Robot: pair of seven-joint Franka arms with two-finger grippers.
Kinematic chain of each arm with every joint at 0, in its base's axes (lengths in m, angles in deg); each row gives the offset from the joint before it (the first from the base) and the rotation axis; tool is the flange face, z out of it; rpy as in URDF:
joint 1: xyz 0 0 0.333 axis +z
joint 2: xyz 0 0 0 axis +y
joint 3: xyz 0 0 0.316 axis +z
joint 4: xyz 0.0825 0 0 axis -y
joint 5: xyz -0.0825 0 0.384 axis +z
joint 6: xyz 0 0 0 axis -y
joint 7: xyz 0.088 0 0 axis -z
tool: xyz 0 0 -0.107 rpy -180 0 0
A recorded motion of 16 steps. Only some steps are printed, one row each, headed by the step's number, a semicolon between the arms.
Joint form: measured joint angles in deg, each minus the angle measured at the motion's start. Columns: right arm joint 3, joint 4, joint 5, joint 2, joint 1, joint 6, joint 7; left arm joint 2, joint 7, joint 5, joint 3, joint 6, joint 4, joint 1.
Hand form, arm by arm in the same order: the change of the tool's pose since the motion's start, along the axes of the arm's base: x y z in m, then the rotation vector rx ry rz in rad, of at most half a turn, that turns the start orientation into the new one. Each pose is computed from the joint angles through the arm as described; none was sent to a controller.
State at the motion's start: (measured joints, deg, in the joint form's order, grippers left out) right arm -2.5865 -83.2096 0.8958 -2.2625 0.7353 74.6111 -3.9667; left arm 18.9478 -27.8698 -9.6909 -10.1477 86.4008 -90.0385 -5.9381
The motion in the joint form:
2: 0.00 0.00 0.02 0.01 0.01 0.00 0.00; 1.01 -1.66 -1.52 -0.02 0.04 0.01 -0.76
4: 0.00 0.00 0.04 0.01 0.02 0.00 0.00; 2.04 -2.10 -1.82 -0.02 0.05 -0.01 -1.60
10: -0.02 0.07 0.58 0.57 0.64 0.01 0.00; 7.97 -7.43 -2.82 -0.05 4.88 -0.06 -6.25
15: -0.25 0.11 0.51 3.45 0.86 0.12 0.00; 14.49 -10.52 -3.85 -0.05 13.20 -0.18 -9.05
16: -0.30 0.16 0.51 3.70 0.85 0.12 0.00; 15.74 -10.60 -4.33 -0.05 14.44 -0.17 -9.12
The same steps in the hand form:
2: 0.0001 0.0001 -0.0001 0.0003 0.0002 0.0002; -0.0013 -0.0110 -0.0098 -0.0098 0.0275 0.0212
4: 0.0001 0.0003 -0.0001 0.0007 0.0002 0.0005; -0.0028 -0.0202 -0.0206 -0.0084 0.0481 0.0153
10: 0.0036 0.0069 -0.0045 0.0098 0.0083 0.0124; -0.0057 -0.0723 -0.0810 0.0185 0.0886 0.0443
15: 0.0202 0.0071 -0.0304 0.0075 0.0560 0.0117; -0.0023 -0.1058 -0.1483 0.0183 0.0808 0.0917
16: 0.0216 0.0065 -0.0323 0.0074 0.0594 0.0107; -0.0011 -0.1074 -0.1612 0.0125 0.0855 0.1024

